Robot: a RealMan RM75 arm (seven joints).
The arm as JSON. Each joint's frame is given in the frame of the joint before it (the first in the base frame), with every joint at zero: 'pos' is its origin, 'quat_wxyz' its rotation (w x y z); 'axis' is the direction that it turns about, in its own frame. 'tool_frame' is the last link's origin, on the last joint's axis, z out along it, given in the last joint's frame.
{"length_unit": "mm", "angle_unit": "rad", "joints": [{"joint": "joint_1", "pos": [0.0, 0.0, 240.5], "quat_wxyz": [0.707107, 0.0, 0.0, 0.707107], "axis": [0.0, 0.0, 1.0]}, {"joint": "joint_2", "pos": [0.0, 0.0, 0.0], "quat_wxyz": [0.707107, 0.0, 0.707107, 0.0], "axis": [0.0, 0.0, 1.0]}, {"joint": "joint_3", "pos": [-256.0, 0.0, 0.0], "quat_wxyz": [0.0, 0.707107, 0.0, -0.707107], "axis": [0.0, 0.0, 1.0]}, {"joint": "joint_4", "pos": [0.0, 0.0, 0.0], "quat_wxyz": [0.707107, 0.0, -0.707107, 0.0], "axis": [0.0, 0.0, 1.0]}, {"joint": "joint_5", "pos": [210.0, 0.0, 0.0], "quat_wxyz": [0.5, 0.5, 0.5, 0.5], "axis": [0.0, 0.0, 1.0]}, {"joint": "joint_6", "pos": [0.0, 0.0, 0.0], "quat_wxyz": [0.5, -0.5, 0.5, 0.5], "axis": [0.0, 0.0, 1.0]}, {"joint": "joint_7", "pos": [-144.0, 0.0, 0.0], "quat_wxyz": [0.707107, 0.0, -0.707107, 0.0], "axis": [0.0, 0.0, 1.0]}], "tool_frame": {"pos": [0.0, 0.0, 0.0], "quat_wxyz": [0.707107, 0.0, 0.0, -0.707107]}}
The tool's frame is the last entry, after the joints.
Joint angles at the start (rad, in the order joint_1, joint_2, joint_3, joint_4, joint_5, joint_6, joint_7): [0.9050 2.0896 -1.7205 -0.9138 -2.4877 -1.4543 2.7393]
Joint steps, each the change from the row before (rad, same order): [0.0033 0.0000 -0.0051 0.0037 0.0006 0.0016 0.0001]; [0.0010 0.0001 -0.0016 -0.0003 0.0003 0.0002 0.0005]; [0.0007 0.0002 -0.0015 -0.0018 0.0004 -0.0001 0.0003]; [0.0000 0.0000 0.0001 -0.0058 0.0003 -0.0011 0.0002]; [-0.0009 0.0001 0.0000 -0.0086 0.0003 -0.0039 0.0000]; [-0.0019 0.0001 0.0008 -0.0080 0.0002 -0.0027 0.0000]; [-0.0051 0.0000 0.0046 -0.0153 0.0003 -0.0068 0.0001]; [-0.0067 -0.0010 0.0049 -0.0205 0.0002 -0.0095 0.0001]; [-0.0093 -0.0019 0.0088 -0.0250 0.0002 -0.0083 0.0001]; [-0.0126 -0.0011 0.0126 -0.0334 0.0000 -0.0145 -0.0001]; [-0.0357 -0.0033 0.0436 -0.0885 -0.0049 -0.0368 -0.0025]
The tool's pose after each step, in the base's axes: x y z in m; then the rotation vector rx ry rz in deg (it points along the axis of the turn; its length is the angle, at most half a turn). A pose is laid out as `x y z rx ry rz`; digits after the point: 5 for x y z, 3 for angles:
0.15281 0.35010 -0.08928 -154.318 51.731 -50.668
0.15241 0.35008 -0.08947 -154.343 51.586 -50.710
0.15172 0.35003 -0.08965 -154.416 51.374 -50.689
0.15031 0.35016 -0.08947 -154.550 51.073 -50.443
0.14868 0.34990 -0.08914 -154.766 50.722 -50.267
0.14744 0.34970 -0.08879 -154.939 50.498 -50.002
0.14559 0.34925 -0.08769 -155.222 50.401 -49.432
0.14340 0.34875 -0.08585 -155.532 50.185 -48.804
0.14100 0.34885 -0.08315 -155.782 50.073 -47.652
0.13786 0.34827 -0.07960 -156.180 50.022 -46.299
0.13121 0.34816 -0.06758 -156.627 50.165 -42.271

